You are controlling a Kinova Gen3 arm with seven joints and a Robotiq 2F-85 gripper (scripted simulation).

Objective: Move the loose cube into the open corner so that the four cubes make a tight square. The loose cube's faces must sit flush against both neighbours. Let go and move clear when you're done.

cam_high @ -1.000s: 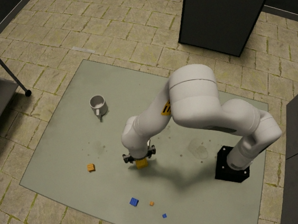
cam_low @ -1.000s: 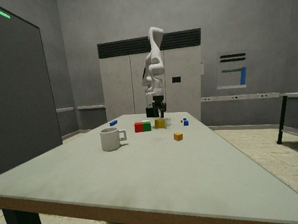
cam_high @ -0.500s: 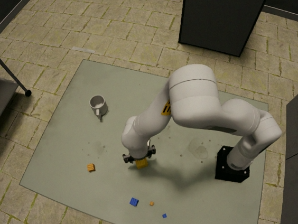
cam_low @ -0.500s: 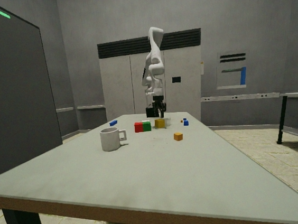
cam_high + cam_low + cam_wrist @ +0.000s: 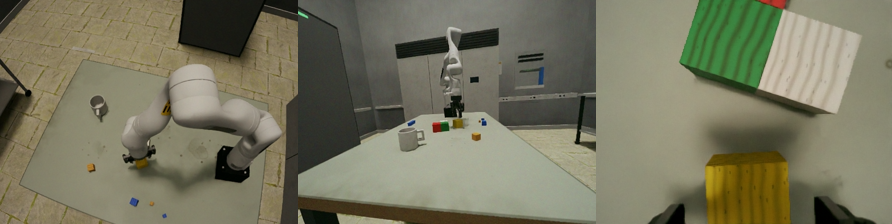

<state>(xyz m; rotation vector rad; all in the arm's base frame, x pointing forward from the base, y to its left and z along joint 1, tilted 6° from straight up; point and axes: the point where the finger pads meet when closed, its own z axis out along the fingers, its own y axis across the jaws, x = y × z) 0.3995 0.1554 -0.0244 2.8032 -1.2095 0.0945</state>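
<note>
The yellow cube is 6 cm below my hand. The rest, counted from my hand: green cube: 8 cm ahead, 7 cm to the right, 6 cm below; white cube: 9 cm to the right, 6 cm below, 3 cm ahead; red cube: 12 cm to the right, 10 cm ahead, 6 cm below.
</note>
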